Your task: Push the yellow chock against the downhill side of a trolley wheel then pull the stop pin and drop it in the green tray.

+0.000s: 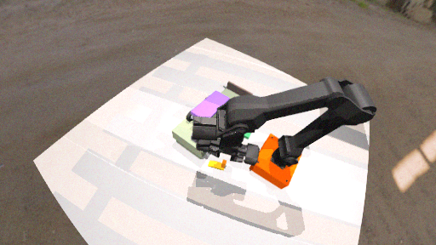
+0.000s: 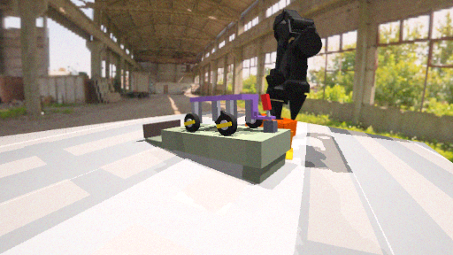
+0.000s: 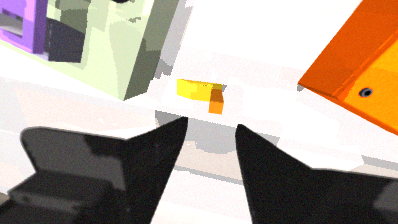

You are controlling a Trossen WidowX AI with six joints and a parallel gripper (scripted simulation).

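Right now my gripper tip is 2 cm short of the yellow chock, 1 cm to the right of it and 8 cm above it. The rest, counted from my gripper tip: red-headed stop pin: 13 cm ahead, 1 cm to the right, 3 cm above; purple trolley: 16 cm ahead, 11 cm to the right, 1 cm above; grey-green ramp: 16 cm ahead, 12 cm to the right, 6 cm below.
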